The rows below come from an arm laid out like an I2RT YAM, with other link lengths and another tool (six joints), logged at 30 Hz.
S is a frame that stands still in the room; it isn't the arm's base.
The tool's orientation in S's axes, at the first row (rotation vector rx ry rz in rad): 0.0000, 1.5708, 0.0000
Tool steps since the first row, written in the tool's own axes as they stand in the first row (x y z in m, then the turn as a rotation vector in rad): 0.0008, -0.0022, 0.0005, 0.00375, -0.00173, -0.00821; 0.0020, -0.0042, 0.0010, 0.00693, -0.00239, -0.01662; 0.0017, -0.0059, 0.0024, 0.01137, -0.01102, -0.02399; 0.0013, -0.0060, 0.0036, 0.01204, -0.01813, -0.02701; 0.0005, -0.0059, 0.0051, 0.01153, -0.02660, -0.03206; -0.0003, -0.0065, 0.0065, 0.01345, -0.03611, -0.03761; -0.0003, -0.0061, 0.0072, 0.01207, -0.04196, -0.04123; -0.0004, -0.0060, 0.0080, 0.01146, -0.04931, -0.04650; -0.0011, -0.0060, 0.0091, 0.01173, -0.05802, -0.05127; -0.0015, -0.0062, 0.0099, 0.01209, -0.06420, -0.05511; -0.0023, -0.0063, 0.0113, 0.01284, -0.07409, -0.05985
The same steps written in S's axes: 0.0005, -0.0022, -0.0008, -0.00821, -0.00173, -0.00375; 0.0010, -0.0042, -0.0020, -0.01662, -0.00239, -0.00693; 0.0024, -0.0059, -0.0017, -0.02399, -0.01102, -0.01137; 0.0036, -0.0060, -0.0013, -0.02701, -0.01813, -0.01204; 0.0051, -0.0059, -0.0005, -0.03206, -0.02660, -0.01153; 0.0065, -0.0065, 0.0003, -0.03761, -0.03611, -0.01345; 0.0072, -0.0061, 0.0003, -0.04123, -0.04196, -0.01207; 0.0080, -0.0060, 0.0004, -0.04650, -0.04931, -0.01146; 0.0091, -0.0060, 0.0011, -0.05127, -0.05802, -0.01173; 0.0099, -0.0062, 0.0015, -0.05511, -0.06420, -0.01209; 0.0113, -0.0063, 0.0023, -0.05985, -0.07409, -0.01284
